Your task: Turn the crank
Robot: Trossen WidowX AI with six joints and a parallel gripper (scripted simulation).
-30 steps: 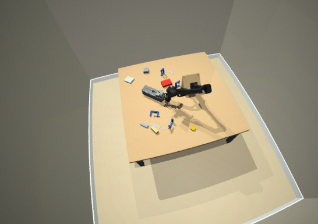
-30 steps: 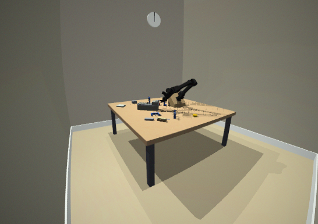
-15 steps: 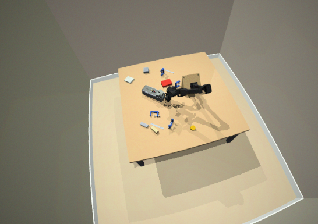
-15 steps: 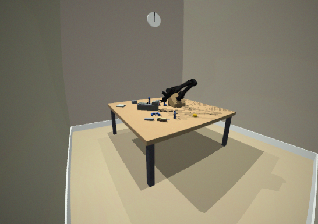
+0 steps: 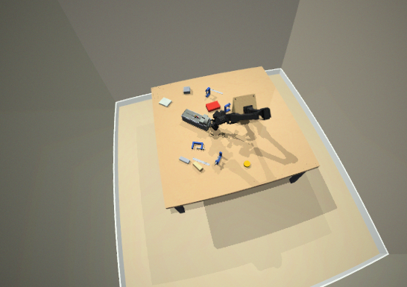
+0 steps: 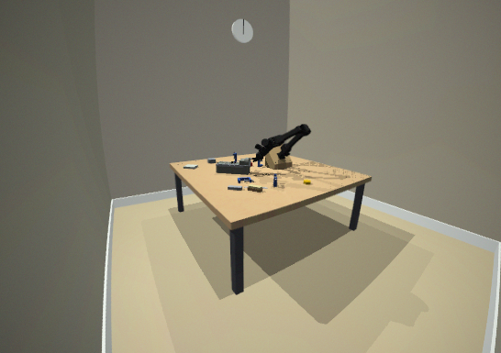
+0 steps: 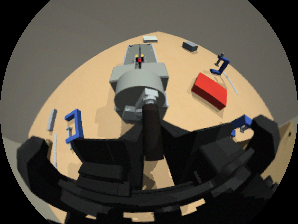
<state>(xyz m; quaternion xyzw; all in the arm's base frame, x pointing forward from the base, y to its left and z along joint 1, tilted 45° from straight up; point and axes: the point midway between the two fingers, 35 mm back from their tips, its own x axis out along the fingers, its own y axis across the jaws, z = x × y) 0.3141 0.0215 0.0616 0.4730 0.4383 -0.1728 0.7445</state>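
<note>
Right now my gripper tip is 2 cm below the dark crank handle, 1 cm to the right of it and 1 cm past it. From my gripper tip the other things lie so: red pointer: 11 cm ahead, 9 cm to the right, 1 cm below; then tan block: 33 cm to the left, 21 cm ahead, 8 cm below; then yellow disc: 42 cm to the left, 17 cm behind, 8 cm below.
</note>
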